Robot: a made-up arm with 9 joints. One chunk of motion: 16 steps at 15 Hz.
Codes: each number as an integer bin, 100 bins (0 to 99) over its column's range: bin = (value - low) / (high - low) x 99, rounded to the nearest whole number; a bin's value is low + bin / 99 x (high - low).
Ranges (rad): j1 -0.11..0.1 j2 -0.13..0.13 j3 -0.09..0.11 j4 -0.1..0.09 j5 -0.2..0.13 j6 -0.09..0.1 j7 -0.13..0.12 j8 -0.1..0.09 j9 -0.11..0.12
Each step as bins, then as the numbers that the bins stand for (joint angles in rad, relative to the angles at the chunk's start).
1 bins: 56 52 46 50 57 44 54 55 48
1 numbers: 0.0088 0.0066 0.0029 -0.0040 -0.0100 -0.0056 0.0064 0.0056 0.0015
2 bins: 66 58 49 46 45 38 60 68 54
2 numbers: 0.0300 0.0223 0.0090 -0.0117 -0.0500 -0.0171 0.0215 0.0305 0.0155
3 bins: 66 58 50 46 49 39 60 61 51
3 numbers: 0.0300 0.0223 0.0110 -0.0117 -0.0367 -0.0152 0.0215 0.0171 0.0085
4 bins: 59 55 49 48 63 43 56 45 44
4 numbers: 0.0152 0.0144 0.0090 -0.0079 0.0100 -0.0075 0.0114 -0.0136 -0.0078
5 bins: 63 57 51 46 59 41 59 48 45
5 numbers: 0.0236 0.0197 0.0130 -0.0117 -0.0033 -0.0113 0.0190 -0.0079 -0.0055
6 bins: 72 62 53 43 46 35 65 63 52
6 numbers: 0.0427 0.0328 0.0171 -0.0175 -0.0467 -0.0228 0.0341 0.0209 0.0108
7 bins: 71 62 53 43 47 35 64 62 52
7 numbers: 0.0406 0.0328 0.0171 -0.0175 -0.0433 -0.0228 0.0316 0.0190 0.0108
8 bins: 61 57 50 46 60 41 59 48 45
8 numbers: 0.0194 0.0197 0.0110 -0.0117 0.0000 -0.0113 0.0190 -0.0079 -0.0055
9 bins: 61 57 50 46 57 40 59 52 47
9 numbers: 0.0194 0.0197 0.0110 -0.0117 -0.0100 -0.0132 0.0190 -0.0002 -0.0008
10 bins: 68 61 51 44 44 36 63 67 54
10 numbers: 0.0342 0.0302 0.0130 -0.0156 -0.0533 -0.0209 0.0291 0.0286 0.0155
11 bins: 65 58 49 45 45 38 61 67 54
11 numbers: 0.0279 0.0223 0.0090 -0.0136 -0.0500 -0.0171 0.0240 0.0286 0.0155
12 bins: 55 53 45 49 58 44 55 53 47
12 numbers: 0.0067 0.0092 0.0009 -0.0060 -0.0067 -0.0056 0.0089 0.0017 -0.0008
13 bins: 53 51 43 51 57 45 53 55 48
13 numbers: 0.0024 0.0039 -0.0031 -0.0021 -0.0100 -0.0036 0.0038 0.0056 0.0015
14 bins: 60 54 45 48 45 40 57 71 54
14 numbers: 0.0173 0.0118 0.0009 -0.0079 -0.0500 -0.0132 0.0139 0.0363 0.0155
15 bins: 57 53 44 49 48 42 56 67 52
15 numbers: 0.0109 0.0092 -0.0011 -0.0060 -0.0400 -0.0094 0.0114 0.0286 0.0108
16 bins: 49 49 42 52 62 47 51 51 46
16 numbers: -0.0061 -0.0013 -0.0052 -0.0002 0.0067 0.0002 -0.0012 -0.0021 -0.0031
